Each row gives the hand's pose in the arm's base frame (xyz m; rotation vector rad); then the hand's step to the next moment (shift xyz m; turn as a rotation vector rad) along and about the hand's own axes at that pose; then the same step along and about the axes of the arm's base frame.
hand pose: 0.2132 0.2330 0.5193 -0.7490 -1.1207 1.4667
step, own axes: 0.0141 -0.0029 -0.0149 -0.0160 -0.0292 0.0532
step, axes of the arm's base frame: 0.0116 0.0172 -0.0009 -0.0338 -0.0294 0.0440
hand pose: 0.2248 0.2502 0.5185 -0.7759 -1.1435 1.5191
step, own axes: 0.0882 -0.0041 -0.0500 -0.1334 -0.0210 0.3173
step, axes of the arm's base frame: 0.0240 0.0984 -0.0056 -0.2450 -0.2135 0.1154
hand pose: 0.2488 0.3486 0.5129 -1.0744 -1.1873 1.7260
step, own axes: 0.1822 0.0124 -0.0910 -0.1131 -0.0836 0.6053
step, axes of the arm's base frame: 0.0190 0.1907 -0.0699 -0.5114 -0.2664 0.2316
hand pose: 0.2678 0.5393 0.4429 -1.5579 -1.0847 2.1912
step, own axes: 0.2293 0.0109 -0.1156 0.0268 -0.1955 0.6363
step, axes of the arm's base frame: 0.0132 0.1744 -0.1883 -0.6192 -0.1212 0.2138
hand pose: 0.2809 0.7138 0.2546 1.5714 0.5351 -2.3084
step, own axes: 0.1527 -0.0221 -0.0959 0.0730 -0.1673 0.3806
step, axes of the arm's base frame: 0.0144 0.0585 -0.1714 -0.4131 -0.0298 0.0816
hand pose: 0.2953 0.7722 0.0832 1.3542 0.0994 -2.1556
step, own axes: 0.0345 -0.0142 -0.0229 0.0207 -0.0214 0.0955
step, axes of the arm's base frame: 0.0003 0.0049 -0.0435 -0.0939 -0.0255 0.0233
